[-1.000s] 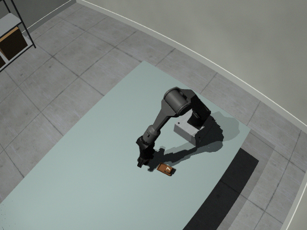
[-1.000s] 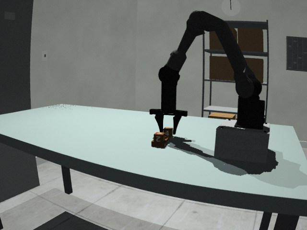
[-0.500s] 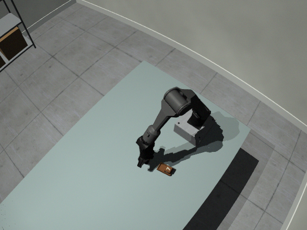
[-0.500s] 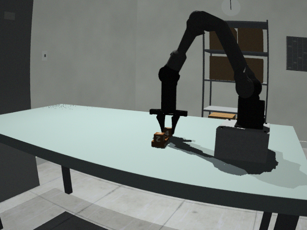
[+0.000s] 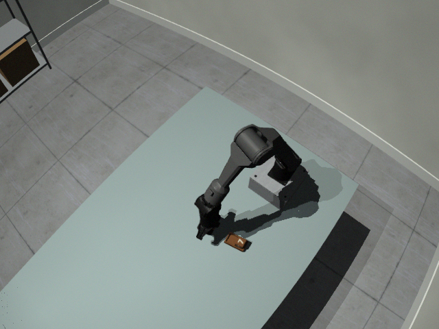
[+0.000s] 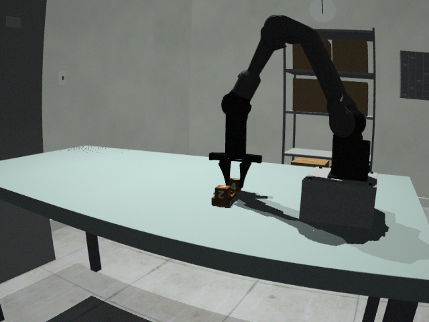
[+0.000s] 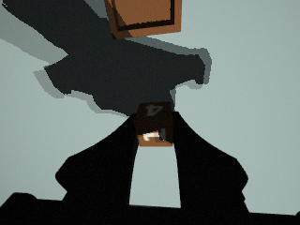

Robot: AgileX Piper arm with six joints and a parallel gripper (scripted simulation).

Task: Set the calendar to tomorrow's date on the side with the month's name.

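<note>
The brown cube is 13 cm to the left of my hand, 2 cm behind it and 1 cm above it. Round my hand: brown tray (11 cm to the left, 2 cm behind, 1 cm below).
</note>
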